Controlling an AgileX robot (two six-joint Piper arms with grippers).
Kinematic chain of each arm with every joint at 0, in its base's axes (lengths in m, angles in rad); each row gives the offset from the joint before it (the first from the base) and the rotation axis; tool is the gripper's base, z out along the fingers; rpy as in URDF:
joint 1: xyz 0 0 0.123 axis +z
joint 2: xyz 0 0 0 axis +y
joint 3: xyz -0.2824 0 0.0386 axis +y
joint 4: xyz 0.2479 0 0.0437 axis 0.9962 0 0.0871
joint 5: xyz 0 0 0 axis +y
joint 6: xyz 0.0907 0 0.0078 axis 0.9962 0 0.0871
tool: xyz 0 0 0 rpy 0 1.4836 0
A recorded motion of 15 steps. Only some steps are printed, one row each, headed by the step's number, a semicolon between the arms.
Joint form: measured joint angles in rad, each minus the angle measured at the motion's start. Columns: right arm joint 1, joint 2, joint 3, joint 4, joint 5, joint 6; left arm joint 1, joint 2, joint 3, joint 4, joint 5, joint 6.
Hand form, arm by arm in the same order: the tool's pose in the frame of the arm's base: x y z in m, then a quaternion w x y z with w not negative. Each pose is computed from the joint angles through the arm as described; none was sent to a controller.
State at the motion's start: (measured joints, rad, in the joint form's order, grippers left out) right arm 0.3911 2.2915 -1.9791 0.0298 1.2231 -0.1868; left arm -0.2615 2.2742 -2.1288 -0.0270 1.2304 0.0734
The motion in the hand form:
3: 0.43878 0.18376 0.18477 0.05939 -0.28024 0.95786 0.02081; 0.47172 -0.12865 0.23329 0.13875 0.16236 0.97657 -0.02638
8: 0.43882 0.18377 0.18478 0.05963 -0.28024 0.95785 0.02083; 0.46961 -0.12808 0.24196 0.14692 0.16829 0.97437 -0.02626
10: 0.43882 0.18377 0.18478 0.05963 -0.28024 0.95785 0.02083; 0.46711 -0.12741 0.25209 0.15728 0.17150 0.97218 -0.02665
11: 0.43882 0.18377 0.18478 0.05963 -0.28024 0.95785 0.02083; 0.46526 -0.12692 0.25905 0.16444 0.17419 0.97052 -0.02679
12: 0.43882 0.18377 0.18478 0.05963 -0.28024 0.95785 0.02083; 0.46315 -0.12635 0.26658 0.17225 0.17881 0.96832 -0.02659
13: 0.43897 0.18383 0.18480 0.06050 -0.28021 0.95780 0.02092; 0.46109 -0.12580 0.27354 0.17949 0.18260 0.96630 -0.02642
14: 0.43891 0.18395 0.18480 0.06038 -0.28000 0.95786 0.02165; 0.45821 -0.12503 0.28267 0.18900 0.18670 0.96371 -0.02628
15: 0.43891 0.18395 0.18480 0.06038 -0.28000 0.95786 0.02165; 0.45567 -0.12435 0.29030 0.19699 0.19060 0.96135 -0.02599
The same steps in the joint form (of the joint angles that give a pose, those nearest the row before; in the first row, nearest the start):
3: 0.0000 0.0000 0.0000 0.0007 0.0000 0.0000; 0.0000 0.0000 0.0000 0.0000 0.0000 0.0000
8: 0.0000 0.0000 0.0000 0.0007 -0.0005 0.0000; 0.0000 -0.0179 0.0000 0.0000 0.0016 0.0123
10: 0.0000 0.0000 0.0000 0.0007 -0.0005 0.0000; 0.0000 -0.0387 0.0000 0.0000 0.0016 0.0192
11: 0.0000 0.0000 0.0000 0.0007 -0.0005 0.0000; 0.0000 -0.0532 0.0000 0.0000 0.0016 0.0250
12: 0.0000 0.0000 0.0000 0.0007 -0.0005 0.0000; 0.0000 -0.0688 0.0000 0.0000 0.0016 0.0348
13: 0.0000 0.0000 0.0000 0.0007 -0.0022 0.0000; 0.0000 -0.0833 0.0000 0.0000 0.0016 0.0429
14: 0.0000 0.0000 0.0000 0.0023 -0.0022 0.0000; 0.0000 -0.1025 0.0001 0.0000 0.0016 0.0519
15: 0.0000 0.0000 0.0000 0.0023 -0.0022 0.0000; 0.0000 -0.1186 0.0000 0.0000 0.0016 0.0604

